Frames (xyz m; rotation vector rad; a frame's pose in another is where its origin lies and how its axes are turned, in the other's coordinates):
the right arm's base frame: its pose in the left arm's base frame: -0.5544 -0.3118 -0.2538 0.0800 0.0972 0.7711
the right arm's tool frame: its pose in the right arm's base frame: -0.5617 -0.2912 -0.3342 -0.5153 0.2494 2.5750
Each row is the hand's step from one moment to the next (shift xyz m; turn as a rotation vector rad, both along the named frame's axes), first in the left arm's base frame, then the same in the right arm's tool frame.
Working: the left arm's base frame: its pose in the right arm's tool frame: -1.1219 -0.6721 0.2633 -0.4520 -0.0335 2.8617

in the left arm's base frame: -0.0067 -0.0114 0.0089 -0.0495 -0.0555 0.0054
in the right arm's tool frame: 0.0061 0.0096 0.0112 0.0571 0.0419 0.0234
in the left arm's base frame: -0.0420 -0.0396 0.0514 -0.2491 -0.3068 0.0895
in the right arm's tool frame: 0.0323 0.0290 0.0639 0.2745 0.2386 0.1786
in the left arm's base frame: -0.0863 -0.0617 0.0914 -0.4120 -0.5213 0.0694
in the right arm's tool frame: 0.0661 0.0403 0.1167 0.4814 0.4069 0.2214
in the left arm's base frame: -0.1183 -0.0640 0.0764 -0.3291 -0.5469 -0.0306
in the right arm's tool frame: 0.1008 0.0346 0.1122 0.4416 0.4503 0.1028
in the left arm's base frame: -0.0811 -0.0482 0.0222 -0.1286 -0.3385 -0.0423
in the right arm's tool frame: 0.0793 0.0274 0.0484 0.2112 0.2965 0.0188
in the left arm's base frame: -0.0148 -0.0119 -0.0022 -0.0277 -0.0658 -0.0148
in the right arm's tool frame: 0.0171 0.0079 0.0031 0.0456 0.0569 -0.0018
